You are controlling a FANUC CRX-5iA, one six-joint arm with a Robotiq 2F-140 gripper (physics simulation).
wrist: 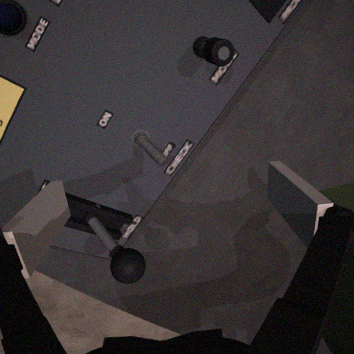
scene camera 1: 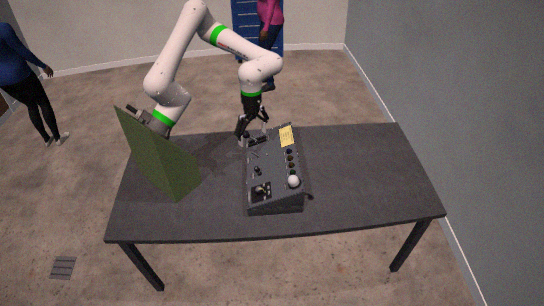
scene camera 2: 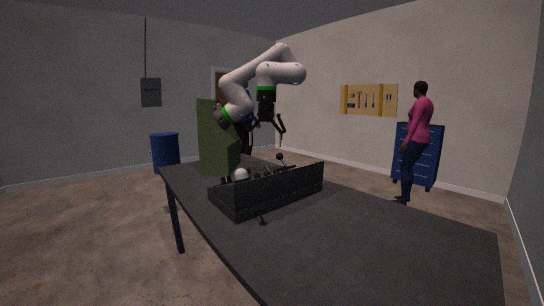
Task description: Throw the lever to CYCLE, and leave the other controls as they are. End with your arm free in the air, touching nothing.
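The dark sloped control console stands on the table. Its ball-topped lever rises from a black slot. The label at the slot's near end is partly hidden by the lever, and the one at the far end by a finger. My gripper is open, above the console's lever end. In the wrist view the lever lies in the gap between the spread fingers, closer to the left one, and is not gripped. The CHECK toggle leans to OFF.
The MODE knob, a white ball, round buttons and a yellow note are on the console. A small handle sticks out from its side. A green block stands by the arm's base.
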